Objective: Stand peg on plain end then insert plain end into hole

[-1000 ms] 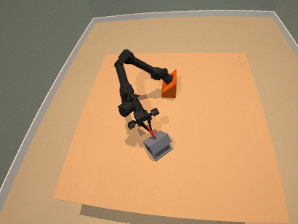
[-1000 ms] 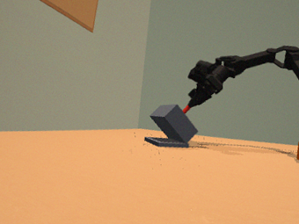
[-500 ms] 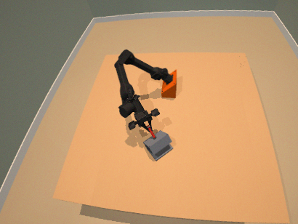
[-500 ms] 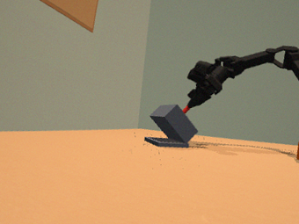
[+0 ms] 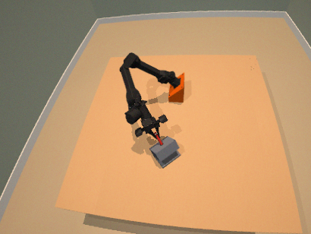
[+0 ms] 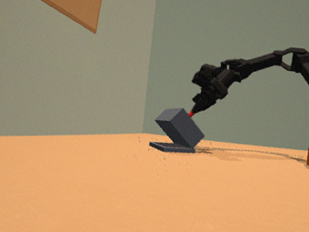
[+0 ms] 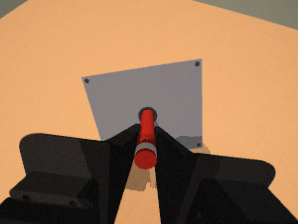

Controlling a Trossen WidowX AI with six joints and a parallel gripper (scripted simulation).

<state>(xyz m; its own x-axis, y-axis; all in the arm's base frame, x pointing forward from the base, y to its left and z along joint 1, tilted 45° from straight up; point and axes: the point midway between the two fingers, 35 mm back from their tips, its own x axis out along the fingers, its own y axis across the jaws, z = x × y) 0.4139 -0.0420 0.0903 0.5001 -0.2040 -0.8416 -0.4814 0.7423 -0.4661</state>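
The grey sloped panel is 30 mm ahead of my gripper tip, 30 mm to the left of it and 50 mm below it. The rest, counted from my gripper tip: flat grey foot (50 mm ahead, 40 mm to the left, 110 mm below); red peg (10 mm behind, 10 mm to the right, 10 mm above).
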